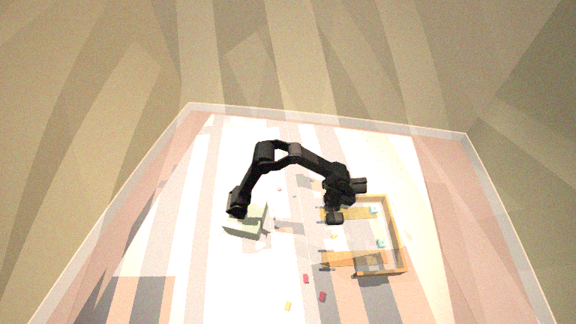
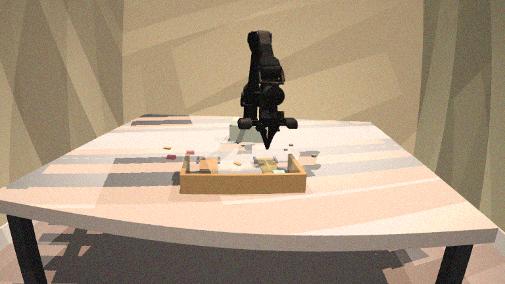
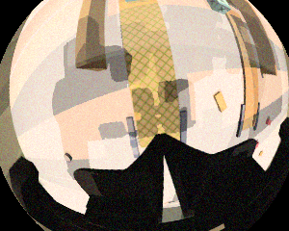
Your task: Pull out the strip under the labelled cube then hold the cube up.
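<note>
The yellow strip is 90 mm ahead of my gripper tip, 40 mm below it and 10 mm to the left of it. From my gripper tip the other things lie so: orange strip 180 mm to the right, 100 mm ahead, 40 mm below.
</note>
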